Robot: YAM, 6 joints.
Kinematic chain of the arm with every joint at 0, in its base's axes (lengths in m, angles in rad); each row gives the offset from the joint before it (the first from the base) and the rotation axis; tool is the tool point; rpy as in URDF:
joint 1: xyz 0 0 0.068 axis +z
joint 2: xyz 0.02 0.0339 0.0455 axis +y
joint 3: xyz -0.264 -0.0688 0 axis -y
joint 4: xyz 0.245 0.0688 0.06 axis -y
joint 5: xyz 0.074 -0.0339 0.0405 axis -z
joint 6: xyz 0.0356 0 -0.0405 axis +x
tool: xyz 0 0 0 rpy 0 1.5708 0
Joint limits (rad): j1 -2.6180..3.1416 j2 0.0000..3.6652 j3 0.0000..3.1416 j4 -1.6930..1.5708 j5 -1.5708..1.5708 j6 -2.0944..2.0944
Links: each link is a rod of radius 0.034 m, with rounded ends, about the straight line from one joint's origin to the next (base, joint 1, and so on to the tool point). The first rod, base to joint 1, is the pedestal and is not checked.
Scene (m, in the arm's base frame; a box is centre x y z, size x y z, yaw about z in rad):
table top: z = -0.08
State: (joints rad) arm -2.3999 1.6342 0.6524 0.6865 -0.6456 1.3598
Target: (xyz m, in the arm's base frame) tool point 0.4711 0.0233 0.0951
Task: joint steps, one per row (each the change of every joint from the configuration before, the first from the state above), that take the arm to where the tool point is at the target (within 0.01 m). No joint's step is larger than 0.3 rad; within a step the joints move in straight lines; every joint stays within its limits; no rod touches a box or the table.
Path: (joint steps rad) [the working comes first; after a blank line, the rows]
Joints at the target: 0.0023 2.3108 1.2781 0.6951 -0.6742 1.3598
Straight joint move there: clear.

1: 0.2669 0.0752 0.0695 0.0010 -0.0032 0.0000
2: 0.2669 0.0752 0.0695 0.0009 -0.0032 0.0000
3: 0.2669 0.0751 0.0696 0.0010 -0.0031 0.0000
4: 0.2669 0.0752 0.0695 0.0009 -0.0032 0.0000
5: 0.2669 0.0752 0.0695 0.0010 -0.0032 0.0000
6: 0.2670 0.0752 0.0695 0.0009 -0.0032 0.0000
7: 0.2669 0.0751 0.0695 0.0010 -0.0031 0.0000
8: 0.2669 0.0752 0.0695 0.0009 -0.0032 0.0000
9: 0.2669 0.0752 0.0696 0.0010 -0.0032 0.0000

